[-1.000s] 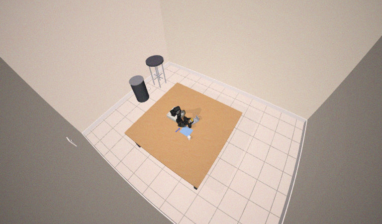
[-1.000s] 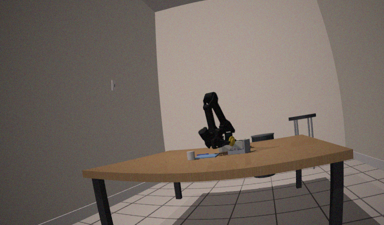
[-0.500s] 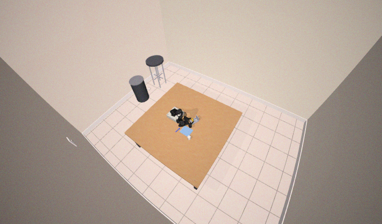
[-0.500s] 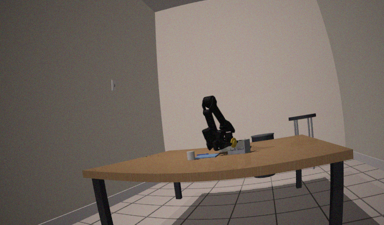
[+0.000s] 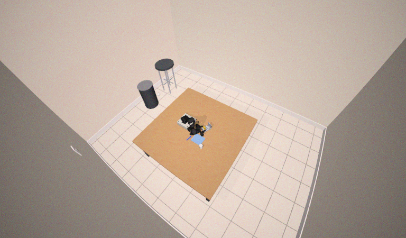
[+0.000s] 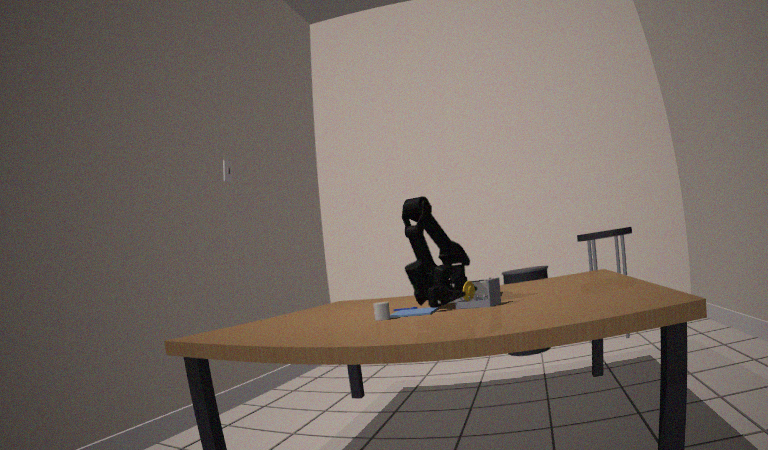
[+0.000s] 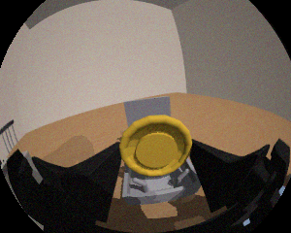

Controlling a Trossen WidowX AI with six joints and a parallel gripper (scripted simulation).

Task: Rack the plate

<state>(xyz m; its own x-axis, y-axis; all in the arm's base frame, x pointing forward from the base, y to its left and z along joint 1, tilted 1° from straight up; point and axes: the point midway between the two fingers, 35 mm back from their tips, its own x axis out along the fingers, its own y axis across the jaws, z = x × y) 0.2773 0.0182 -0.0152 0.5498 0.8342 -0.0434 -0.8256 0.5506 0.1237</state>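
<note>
Now: the small yellow plate 1 cm to the right of my gripper tip. The rest, counted from my gripper tip: white cup: 26 cm to the right, 8 cm ahead, 2 cm below; blue spoon: 22 cm to the right, 13 cm behind, 5 cm below; grey dish rack: 3 cm below, 2 cm to the left, 1 cm ahead.
</note>
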